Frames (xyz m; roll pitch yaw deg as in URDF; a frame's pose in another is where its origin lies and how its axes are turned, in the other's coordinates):
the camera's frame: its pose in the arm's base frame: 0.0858 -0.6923 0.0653 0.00 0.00 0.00
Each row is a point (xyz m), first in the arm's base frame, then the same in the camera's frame.
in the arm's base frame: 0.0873 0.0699 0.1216
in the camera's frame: 0.0015 0.7622 0.0563
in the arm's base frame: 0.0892 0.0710 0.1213
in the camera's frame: 0.0034 0.7633 0.0560
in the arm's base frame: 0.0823 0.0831 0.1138
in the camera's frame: -0.0035 0.7754 0.0485
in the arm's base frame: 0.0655 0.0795 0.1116
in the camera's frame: -0.0203 0.7718 0.0463
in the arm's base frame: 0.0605 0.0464 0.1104
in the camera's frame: -0.0253 0.7387 0.0451
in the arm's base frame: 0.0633 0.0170 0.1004
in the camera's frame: -0.0225 0.7093 0.0351
